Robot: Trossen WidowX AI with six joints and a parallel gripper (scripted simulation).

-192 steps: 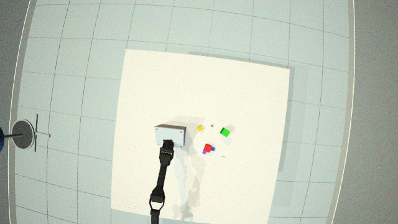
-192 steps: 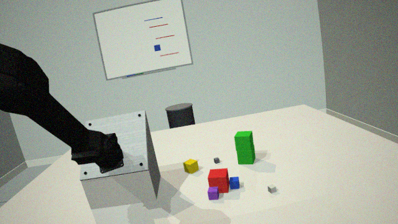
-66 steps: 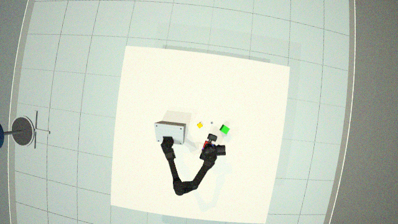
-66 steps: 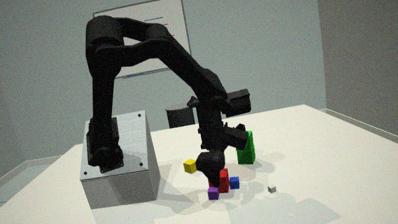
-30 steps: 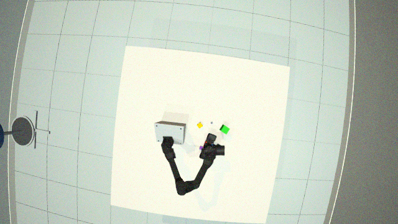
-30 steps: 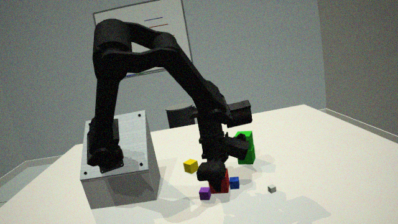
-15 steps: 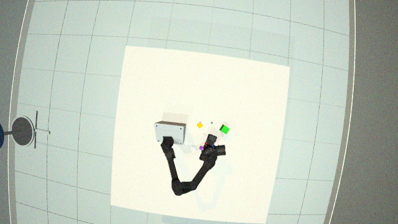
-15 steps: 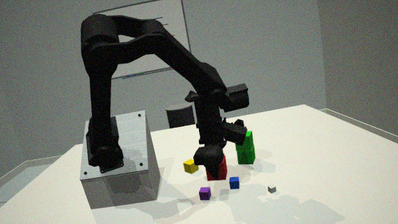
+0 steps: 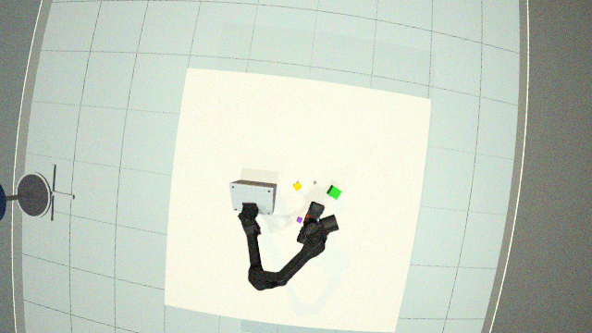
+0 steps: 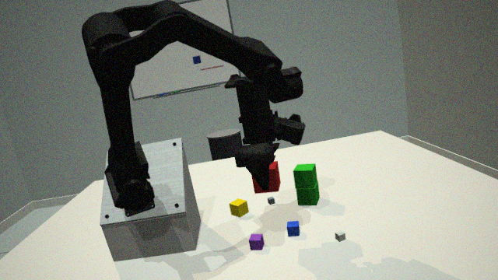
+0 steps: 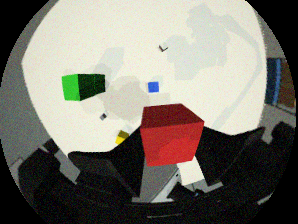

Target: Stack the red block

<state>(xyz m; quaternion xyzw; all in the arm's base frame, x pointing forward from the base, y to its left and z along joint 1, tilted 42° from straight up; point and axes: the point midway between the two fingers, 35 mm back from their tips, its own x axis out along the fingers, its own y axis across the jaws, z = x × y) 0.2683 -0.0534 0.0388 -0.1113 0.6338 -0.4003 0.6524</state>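
My gripper tip is 11 cm above the blue cube, 4 cm short of it and 1 cm to the left of it. From my gripper tip the other things lie so: purple cube (11 cm below, 5 cm behind, 2 cm to the right); then yellow cube (15 cm to the left, 10 cm below, 5 cm behind); then red block (2 cm above).
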